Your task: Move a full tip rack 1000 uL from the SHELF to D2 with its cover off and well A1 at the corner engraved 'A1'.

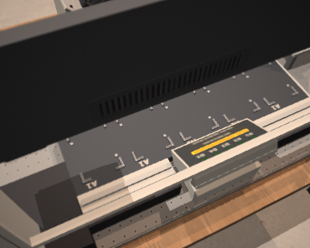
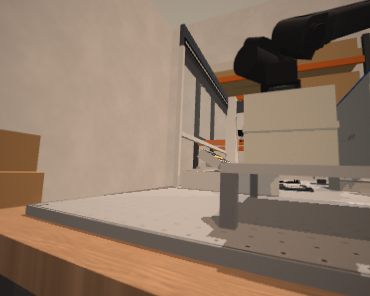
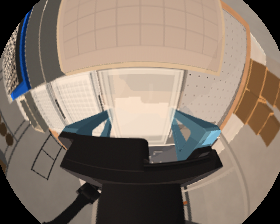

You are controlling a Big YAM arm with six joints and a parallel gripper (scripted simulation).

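My gripper is now 13 cm to the right of the beige block, 4 cm below it and 2 cm past it. Also, from my hand: clear rack cover right at my hand; blue tip rack 12 cm to the left, 12 cm behind, 5 cm above; shelf 17 cm behind, 5 cm to the left, 2 cm below.
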